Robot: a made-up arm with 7 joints.
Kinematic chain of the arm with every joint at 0, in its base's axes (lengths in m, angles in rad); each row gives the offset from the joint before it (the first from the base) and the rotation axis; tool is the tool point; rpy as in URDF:
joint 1: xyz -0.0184 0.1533 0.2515 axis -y
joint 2: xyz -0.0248 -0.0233 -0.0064 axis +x
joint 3: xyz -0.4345 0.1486 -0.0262 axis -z
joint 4: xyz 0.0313 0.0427 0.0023 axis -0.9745 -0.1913 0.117
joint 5: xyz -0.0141 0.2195 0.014 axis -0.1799 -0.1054 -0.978
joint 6: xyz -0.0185 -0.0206 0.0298 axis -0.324 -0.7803 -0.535
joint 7: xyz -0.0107 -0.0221 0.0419 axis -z
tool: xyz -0.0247 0.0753 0.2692 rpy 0 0 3.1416
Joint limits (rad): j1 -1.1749..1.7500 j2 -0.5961..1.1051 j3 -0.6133..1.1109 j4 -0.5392..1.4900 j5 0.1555..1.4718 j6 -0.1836..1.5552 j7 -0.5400..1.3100
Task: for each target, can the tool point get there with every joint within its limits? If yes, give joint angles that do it. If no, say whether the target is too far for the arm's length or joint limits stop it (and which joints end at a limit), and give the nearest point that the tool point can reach.
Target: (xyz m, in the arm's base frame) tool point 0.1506 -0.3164 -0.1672
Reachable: no: joint limits stop it (at a limit: joint 2, joint 3, joint 4, joint 6, joint 7) | nearest point 0.1456 -0.1324 -0.1548 | short by 0.184 m
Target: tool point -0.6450 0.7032 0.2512
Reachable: yes | joints 0.2366 -0.3306 -0.4538 -0.0800 0.7758 0.2671 0.5850
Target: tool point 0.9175 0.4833 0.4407
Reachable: no: joint limits stop it (at a limit: joint 1, joint 2, joint 7) | nearest point 0.6014 0.3902 0.1839 | short by 0.418 m
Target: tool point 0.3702 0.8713 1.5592
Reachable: no: too far | nearest point 0.1421 0.5564 1.1474 | short by 0.566 m
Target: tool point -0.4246 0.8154 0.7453
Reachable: yes | joints -0.7021 0.4992 -0.3601 0.7700 1.0067 1.2138 1.0178
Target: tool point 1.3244 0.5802 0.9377
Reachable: no: too far | nearest point 0.4778 0.3660 0.8069 | short by 0.883 m
